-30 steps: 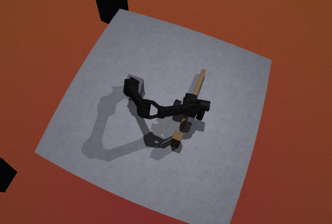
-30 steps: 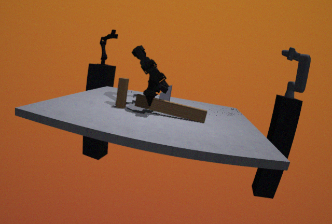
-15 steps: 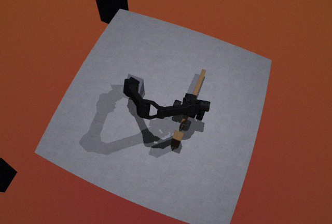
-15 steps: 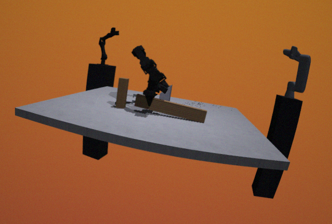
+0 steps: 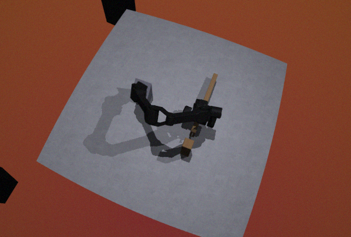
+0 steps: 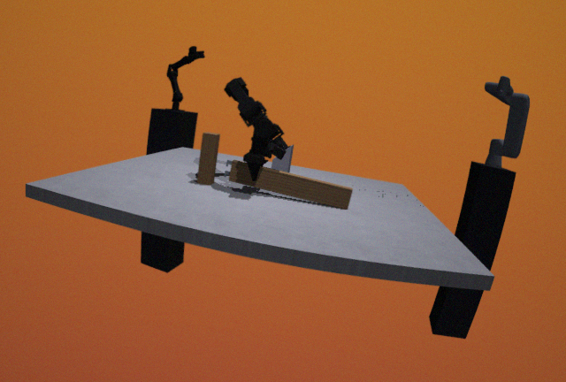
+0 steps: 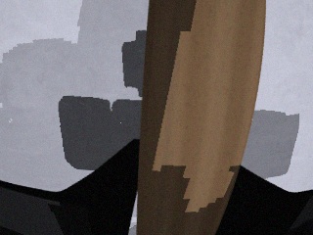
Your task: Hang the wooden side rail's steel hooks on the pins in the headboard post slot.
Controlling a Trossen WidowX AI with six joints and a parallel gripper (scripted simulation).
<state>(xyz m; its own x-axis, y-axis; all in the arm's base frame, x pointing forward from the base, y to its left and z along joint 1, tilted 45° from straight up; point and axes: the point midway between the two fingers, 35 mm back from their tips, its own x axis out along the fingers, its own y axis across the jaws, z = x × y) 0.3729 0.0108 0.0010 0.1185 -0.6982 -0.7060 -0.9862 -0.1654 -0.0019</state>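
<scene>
The wooden headboard post is 2 cm ahead of my gripper tip, 17 cm to the right of it and 4 cm above it.
</scene>
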